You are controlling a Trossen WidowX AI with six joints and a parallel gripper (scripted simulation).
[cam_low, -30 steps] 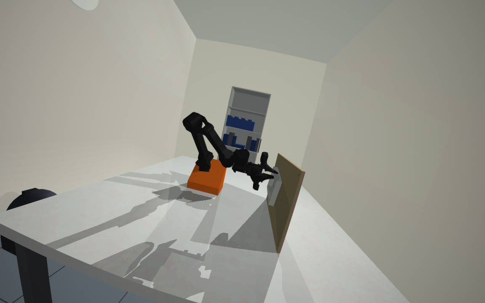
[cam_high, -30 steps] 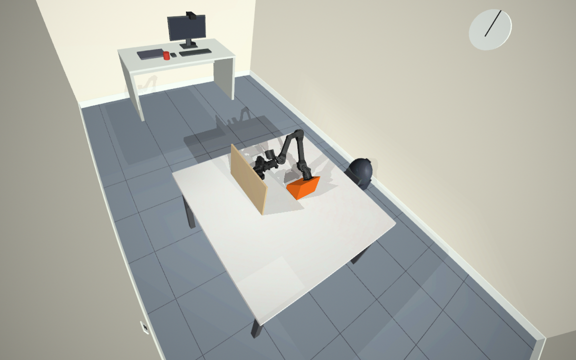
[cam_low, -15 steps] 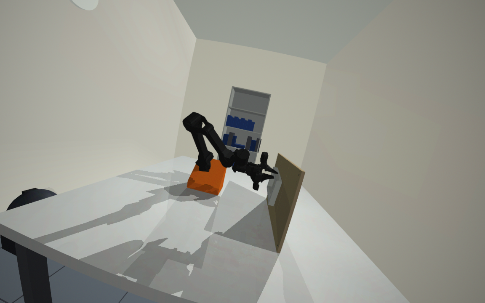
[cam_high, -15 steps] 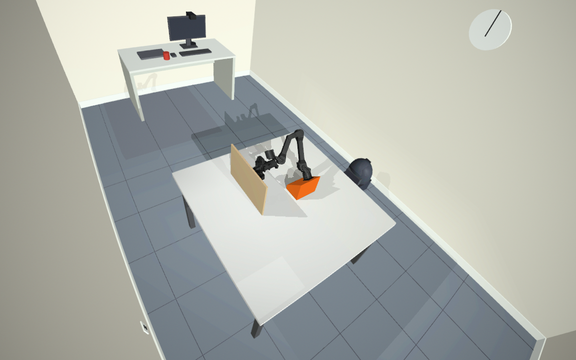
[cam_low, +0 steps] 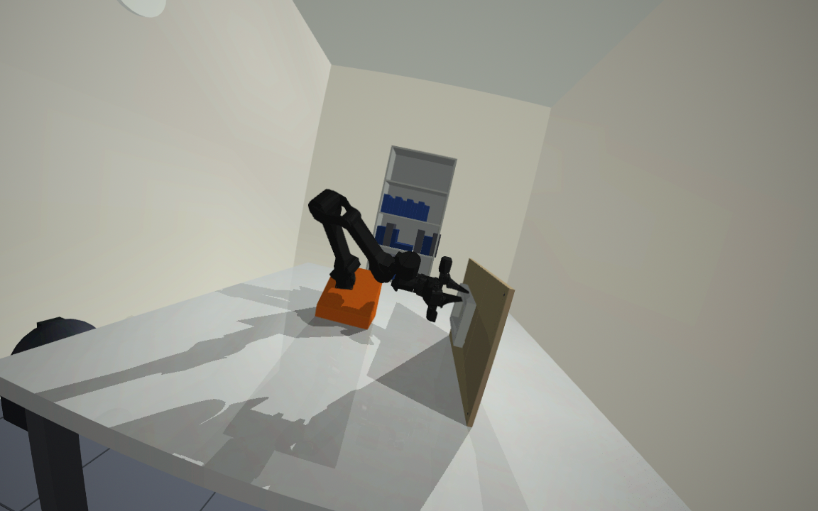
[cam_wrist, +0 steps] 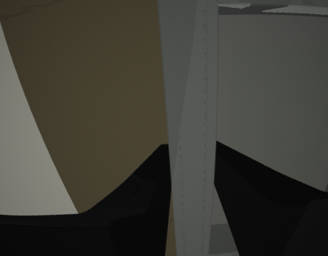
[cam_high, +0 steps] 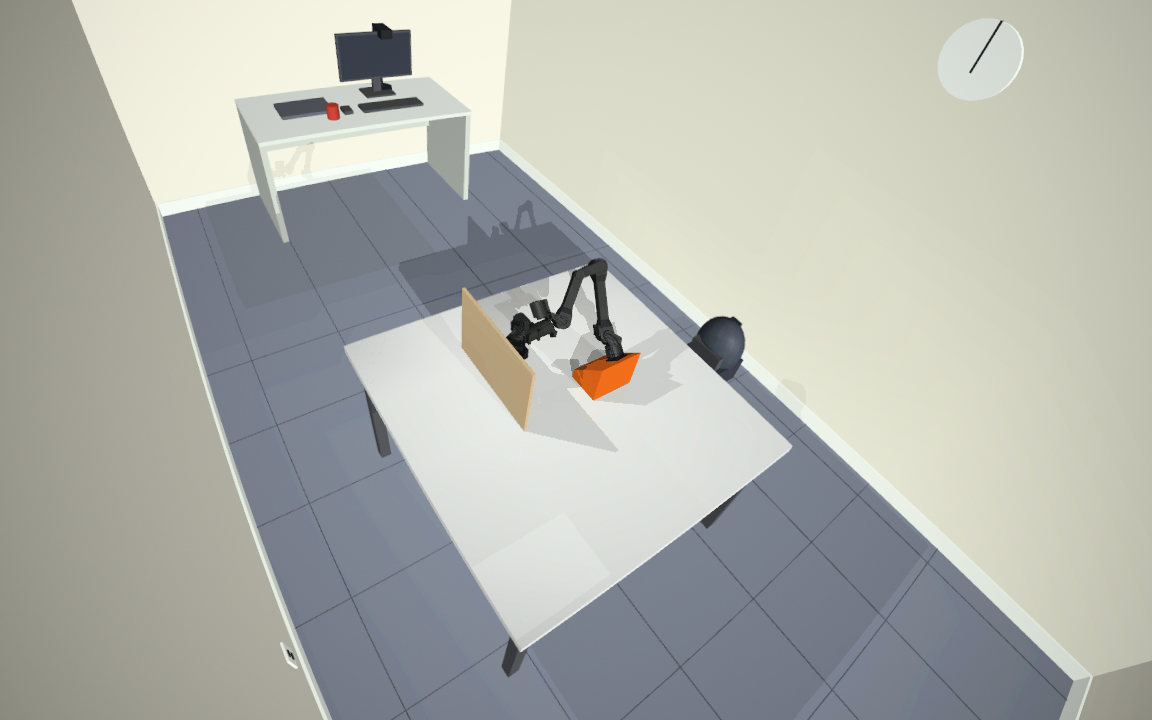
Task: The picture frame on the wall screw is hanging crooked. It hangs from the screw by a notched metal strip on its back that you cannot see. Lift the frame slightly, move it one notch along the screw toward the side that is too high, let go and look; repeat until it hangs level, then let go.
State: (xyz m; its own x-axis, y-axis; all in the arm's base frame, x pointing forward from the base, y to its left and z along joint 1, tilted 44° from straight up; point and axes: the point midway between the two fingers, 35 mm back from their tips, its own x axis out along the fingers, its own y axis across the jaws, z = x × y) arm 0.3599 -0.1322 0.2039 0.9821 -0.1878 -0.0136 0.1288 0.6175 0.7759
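Now: gripper tip 1 cm to the right of the pale grey picture frame and 5 cm above it. The rest, counted from my gripper tip: wall panel 2 cm ahead, 1 cm to the right, 7 cm below.
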